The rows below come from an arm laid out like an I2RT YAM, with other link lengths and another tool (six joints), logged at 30 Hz.
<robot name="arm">
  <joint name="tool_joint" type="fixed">
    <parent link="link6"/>
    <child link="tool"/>
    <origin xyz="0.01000 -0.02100 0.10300" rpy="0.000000 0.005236 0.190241"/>
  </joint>
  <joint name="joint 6" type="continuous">
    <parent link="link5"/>
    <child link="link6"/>
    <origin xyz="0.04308 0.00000 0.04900" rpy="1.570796 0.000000 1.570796"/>
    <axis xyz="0 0 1"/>
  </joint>
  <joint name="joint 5" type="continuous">
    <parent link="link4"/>
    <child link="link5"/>
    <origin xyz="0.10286 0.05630 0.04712" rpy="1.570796 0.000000 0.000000"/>
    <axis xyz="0 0 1"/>
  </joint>
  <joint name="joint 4" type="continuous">
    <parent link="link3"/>
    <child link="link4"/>
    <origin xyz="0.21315 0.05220 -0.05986"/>
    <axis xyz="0 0 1"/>
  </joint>
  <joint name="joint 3" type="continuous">
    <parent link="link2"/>
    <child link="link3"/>
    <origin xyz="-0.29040 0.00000 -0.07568" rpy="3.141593 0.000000 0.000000"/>
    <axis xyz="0 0 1"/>
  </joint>
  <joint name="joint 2" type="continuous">
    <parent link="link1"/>
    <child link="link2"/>
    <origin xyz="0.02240 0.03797 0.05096" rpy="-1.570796 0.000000 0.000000"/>
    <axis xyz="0 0 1"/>
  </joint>
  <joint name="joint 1" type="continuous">
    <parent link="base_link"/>
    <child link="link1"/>
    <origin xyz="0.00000 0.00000 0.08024"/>
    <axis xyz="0 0 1"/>
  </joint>
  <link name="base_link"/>
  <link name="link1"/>
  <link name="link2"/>
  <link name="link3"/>
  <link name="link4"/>
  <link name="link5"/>
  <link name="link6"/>
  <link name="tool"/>
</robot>
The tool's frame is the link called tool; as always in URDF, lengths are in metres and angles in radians. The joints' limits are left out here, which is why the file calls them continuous.
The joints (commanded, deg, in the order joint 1, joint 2, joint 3, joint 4, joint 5, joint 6), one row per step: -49.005 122.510 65.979 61.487 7.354 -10.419; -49.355 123.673 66.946 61.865 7.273 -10.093; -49.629 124.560 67.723 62.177 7.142 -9.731; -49.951 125.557 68.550 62.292 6.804 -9.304; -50.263 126.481 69.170 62.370 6.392 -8.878; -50.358 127.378 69.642 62.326 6.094 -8.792; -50.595 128.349 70.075 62.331 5.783 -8.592; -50.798 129.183 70.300 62.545 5.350 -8.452; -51.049 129.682 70.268 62.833 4.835 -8.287; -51.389 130.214 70.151 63.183 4.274 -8.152; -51.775 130.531 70.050 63.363 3.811 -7.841; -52.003 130.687 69.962 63.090 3.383 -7.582; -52.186 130.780 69.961 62.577 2.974 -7.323; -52.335 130.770 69.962 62.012 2.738 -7.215; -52.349 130.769 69.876 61.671 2.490 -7.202; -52.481 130.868 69.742 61.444 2.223 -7.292; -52.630 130.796 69.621 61.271 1.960 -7.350; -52.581 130.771 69.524 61.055 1.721 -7.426
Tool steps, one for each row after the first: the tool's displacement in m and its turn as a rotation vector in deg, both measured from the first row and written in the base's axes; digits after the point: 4 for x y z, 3 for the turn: 0.0000 -0.0053 -0.0030 0.037 -0.384 -0.241; -0.0001 -0.0093 -0.0050 0.074 -0.808 -0.352; 0.0002 -0.0138 -0.0087 0.330 -1.103 -0.299; 0.0004 -0.0177 -0.0133 0.714 -1.283 -0.166; 0.0021 -0.0201 -0.0192 1.108 -1.034 0.037; 0.0025 -0.0234 -0.0260 1.615 -0.842 0.119; 0.0029 -0.0256 -0.0320 1.982 -0.683 0.352; 0.0022 -0.0271 -0.0361 2.244 -0.638 0.623; 0.0007 -0.0288 -0.0408 2.535 -0.534 0.847; -0.0016 -0.0307 -0.0440 2.881 -0.624 0.940; -0.0026 -0.0318 -0.0474 3.425 -0.502 1.146; -0.0031 -0.0328 -0.0506 4.045 -0.329 1.373; -0.0037 -0.0337 -0.0529 4.544 -0.077 1.452; -0.0033 -0.0334 -0.0550 4.890 0.181 1.676; -0.0039 -0.0338 -0.0579 5.206 0.538 1.795; -0.0048 -0.0341 -0.0588 5.350 0.724 1.902; -0.0039 -0.0333 -0.0601 5.537 0.971 2.180
